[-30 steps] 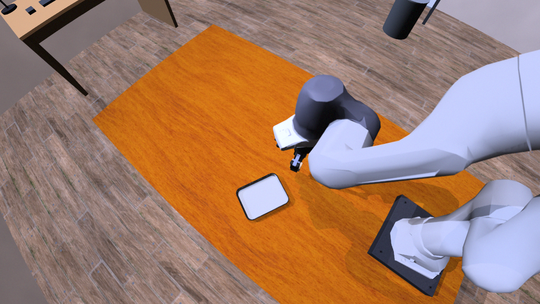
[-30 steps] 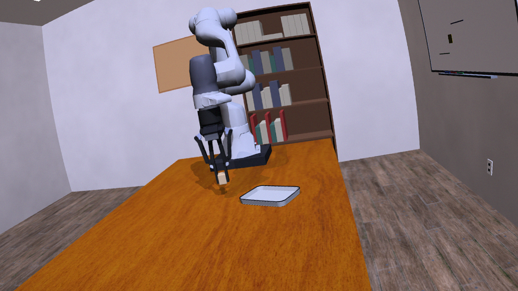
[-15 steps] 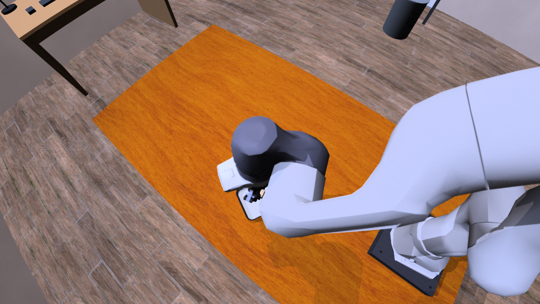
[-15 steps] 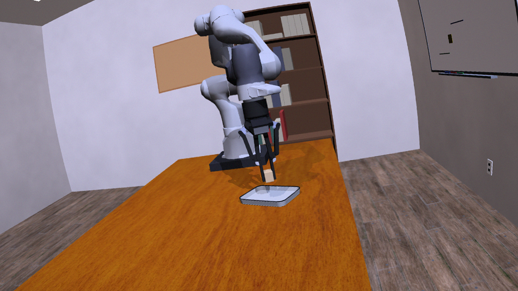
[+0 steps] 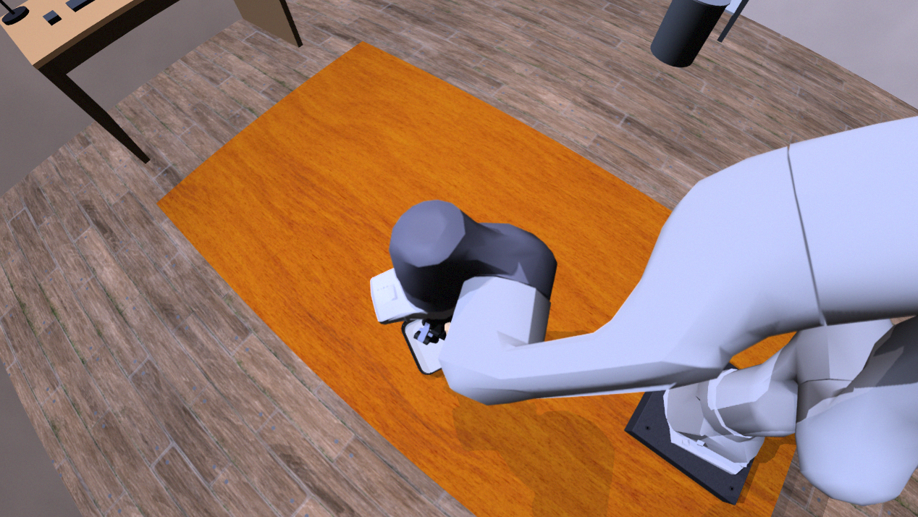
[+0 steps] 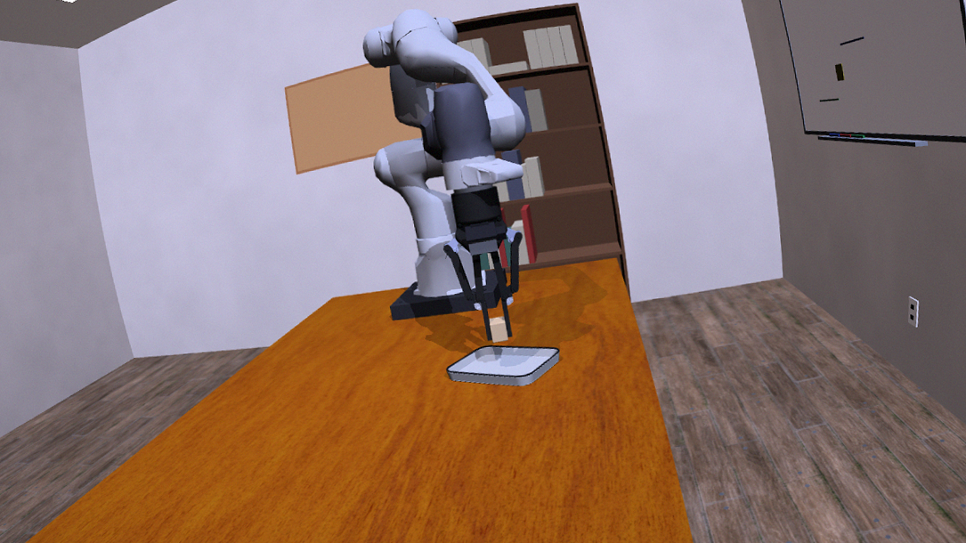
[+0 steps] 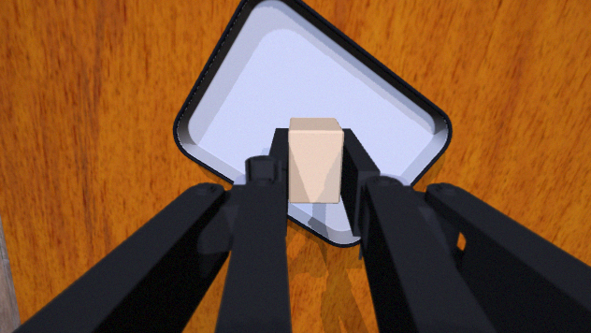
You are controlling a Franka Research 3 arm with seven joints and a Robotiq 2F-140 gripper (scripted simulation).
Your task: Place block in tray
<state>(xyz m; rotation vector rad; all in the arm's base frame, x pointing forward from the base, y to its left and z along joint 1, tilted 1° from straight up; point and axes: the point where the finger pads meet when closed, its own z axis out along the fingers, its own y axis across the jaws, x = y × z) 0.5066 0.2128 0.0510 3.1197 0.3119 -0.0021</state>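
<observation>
My hand is 8 cm above the white tray. From my hand the other things lie so: block (2 cm below).
</observation>
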